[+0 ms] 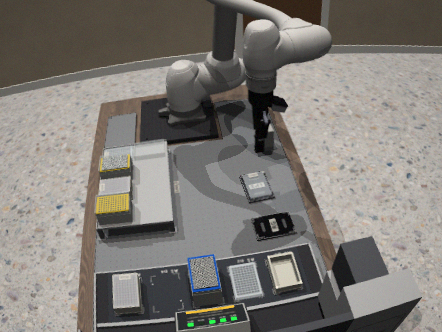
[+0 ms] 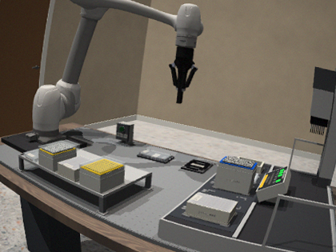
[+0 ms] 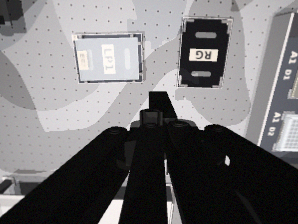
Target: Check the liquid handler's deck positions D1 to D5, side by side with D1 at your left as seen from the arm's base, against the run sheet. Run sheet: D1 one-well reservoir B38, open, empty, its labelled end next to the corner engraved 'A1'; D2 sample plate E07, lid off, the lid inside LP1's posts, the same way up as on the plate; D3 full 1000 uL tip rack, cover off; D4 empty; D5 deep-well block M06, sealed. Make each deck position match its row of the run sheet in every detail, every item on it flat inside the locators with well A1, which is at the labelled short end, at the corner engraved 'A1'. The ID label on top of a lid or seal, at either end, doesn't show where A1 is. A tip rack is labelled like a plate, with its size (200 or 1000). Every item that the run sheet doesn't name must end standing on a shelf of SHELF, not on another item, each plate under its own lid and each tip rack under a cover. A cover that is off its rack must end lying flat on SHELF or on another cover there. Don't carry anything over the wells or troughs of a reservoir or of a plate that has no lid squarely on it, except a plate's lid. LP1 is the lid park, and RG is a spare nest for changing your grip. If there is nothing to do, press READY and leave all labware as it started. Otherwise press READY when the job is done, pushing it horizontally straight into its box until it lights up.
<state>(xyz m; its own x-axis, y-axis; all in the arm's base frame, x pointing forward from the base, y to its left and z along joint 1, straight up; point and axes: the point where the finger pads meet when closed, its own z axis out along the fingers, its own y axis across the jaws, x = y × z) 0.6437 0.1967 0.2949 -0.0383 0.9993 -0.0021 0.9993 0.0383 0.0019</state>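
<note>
My gripper is now 33 cm past the ready box, 10 cm to the right of it and 24 cm above it. Round my hand: cream one-well reservoir (35 cm ahead, 24 cm below); blue-rimmed tip rack (34 cm ahead, 25 cm to the right, 18 cm below); sample plate (35 cm ahead, 12 cm to the right, 24 cm below).
</note>
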